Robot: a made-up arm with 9 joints. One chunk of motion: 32 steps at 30 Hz.
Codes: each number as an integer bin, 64 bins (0 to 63) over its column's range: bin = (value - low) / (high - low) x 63, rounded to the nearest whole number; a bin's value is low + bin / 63 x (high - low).
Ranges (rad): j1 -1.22..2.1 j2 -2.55..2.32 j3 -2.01..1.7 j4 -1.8..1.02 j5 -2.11..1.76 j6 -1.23..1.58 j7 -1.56..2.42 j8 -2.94..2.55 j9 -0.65..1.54
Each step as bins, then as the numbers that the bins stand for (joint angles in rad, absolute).
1 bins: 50 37 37 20 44 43 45 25 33
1 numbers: 1.4149 0.3102 0.1689 -0.9048 0.5929 0.6879 1.2829 -0.7614 0.4971
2 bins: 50 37 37 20 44 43 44 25 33
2 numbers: 1.4149 0.3102 0.1689 -0.9048 0.5929 0.6879 1.2197 -0.7614 0.4971
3 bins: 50 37 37 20 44 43 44 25 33
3 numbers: 1.4149 0.3102 0.1689 -0.9048 0.5929 0.6879 1.2197 -0.7614 0.4971
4 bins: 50 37 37 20 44 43 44 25 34
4 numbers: 1.4149 0.3102 0.1689 -0.9048 0.5929 0.6879 1.2197 -0.7614 0.5319
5 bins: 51 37 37 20 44 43 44 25 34
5 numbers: 1.4676 0.3102 0.1689 -0.9048 0.5929 0.6879 1.2197 -0.7614 0.5319
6 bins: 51 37 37 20 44 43 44 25 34
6 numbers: 1.4676 0.3102 0.1689 -0.9048 0.5929 0.6879 1.2197 -0.7614 0.5319
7 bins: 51 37 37 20 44 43 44 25 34
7 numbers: 1.4676 0.3102 0.1689 -0.9048 0.5929 0.6879 1.2197 -0.7614 0.5319
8 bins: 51 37 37 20 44 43 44 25 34
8 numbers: 1.4676 0.3102 0.1689 -0.9048 0.5929 0.6879 1.2197 -0.7614 0.5319
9 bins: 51 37 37 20 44 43 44 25 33
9 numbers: 1.4676 0.3102 0.1689 -0.9048 0.5929 0.6879 1.2197 -0.7614 0.4971
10 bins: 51 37 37 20 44 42 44 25 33
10 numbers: 1.4676 0.3102 0.1689 -0.9048 0.5929 0.6433 1.2197 -0.7614 0.4971
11 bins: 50 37 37 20 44 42 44 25 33
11 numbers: 1.4149 0.3102 0.1689 -0.9048 0.5929 0.6433 1.2197 -0.7614 0.4971
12 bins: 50 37 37 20 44 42 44 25 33
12 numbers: 1.4149 0.3102 0.1689 -0.9048 0.5929 0.6433 1.2197 -0.7614 0.4971
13 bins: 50 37 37 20 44 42 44 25 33
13 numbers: 1.4149 0.3102 0.1689 -0.9048 0.5929 0.6433 1.2197 -0.7614 0.4971
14 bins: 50 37 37 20 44 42 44 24 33
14 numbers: 1.4149 0.3102 0.1689 -0.9048 0.5929 0.6433 1.2197 -0.8486 0.4971
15 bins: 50 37 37 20 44 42 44 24 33
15 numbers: 1.4149 0.3102 0.1689 -0.9048 0.5929 0.6433 1.2197 -0.8486 0.4971
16 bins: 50 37 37 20 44 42 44 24 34
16 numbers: 1.4149 0.3102 0.1689 -0.9048 0.5929 0.6433 1.2197 -0.8486 0.5319
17 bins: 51 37 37 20 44 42 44 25 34
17 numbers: 1.4676 0.3102 0.1689 -0.9048 0.5929 0.6433 1.2197 -0.7614 0.5319
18 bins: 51 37 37 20 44 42 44 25 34
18 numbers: 1.4676 0.3102 0.1689 -0.9048 0.5929 0.6433 1.2197 -0.7614 0.5319
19 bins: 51 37 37 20 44 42 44 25 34
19 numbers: 1.4676 0.3102 0.1689 -0.9048 0.5929 0.6433 1.2197 -0.7614 0.5319
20 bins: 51 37 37 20 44 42 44 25 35
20 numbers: 1.4676 0.3102 0.1689 -0.9048 0.5929 0.6433 1.2197 -0.7614 0.5667
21 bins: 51 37 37 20 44 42 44 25 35
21 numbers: 1.4676 0.3102 0.1689 -0.9048 0.5929 0.6433 1.2197 -0.7614 0.5667
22 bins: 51 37 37 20 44 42 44 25 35
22 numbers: 1.4676 0.3102 0.1689 -0.9048 0.5929 0.6433 1.2197 -0.7614 0.5667
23 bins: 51 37 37 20 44 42 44 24 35
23 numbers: 1.4676 0.3102 0.1689 -0.9048 0.5929 0.6433 1.2197 -0.8486 0.5667
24 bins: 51 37 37 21 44 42 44 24 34
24 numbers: 1.4676 0.3102 0.1689 -0.8600 0.5929 0.6433 1.2197 -0.8486 0.5319
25 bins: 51 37 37 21 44 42 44 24 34
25 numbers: 1.4676 0.3102 0.1689 -0.8600 0.5929 0.6433 1.2197 -0.8486 0.5319
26 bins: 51 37 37 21 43 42 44 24 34
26 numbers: 1.4676 0.3102 0.1689 -0.8600 0.5314 0.6433 1.2197 -0.8486 0.5319
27 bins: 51 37 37 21 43 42 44 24 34
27 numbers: 1.4676 0.3102 0.1689 -0.8600 0.5314 0.6433 1.2197 -0.8486 0.5319
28 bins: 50 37 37 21 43 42 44 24 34
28 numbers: 1.4149 0.3102 0.1689 -0.8600 0.5314 0.6433 1.2197 -0.8486 0.5319
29 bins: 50 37 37 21 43 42 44 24 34
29 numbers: 1.4149 0.3102 0.1689 -0.8600 0.5314 0.6433 1.2197 -0.8486 0.5319
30 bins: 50 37 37 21 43 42 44 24 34
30 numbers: 1.4149 0.3102 0.1689 -0.8600 0.5314 0.6433 1.2197 -0.8486 0.5319
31 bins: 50 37 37 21 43 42 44 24 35
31 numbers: 1.4149 0.3102 0.1689 -0.8600 0.5314 0.6433 1.2197 -0.8486 0.5667
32 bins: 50 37 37 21 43 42 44 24 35
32 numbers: 1.4149 0.3102 0.1689 -0.8600 0.5314 0.6433 1.2197 -0.8486 0.5667
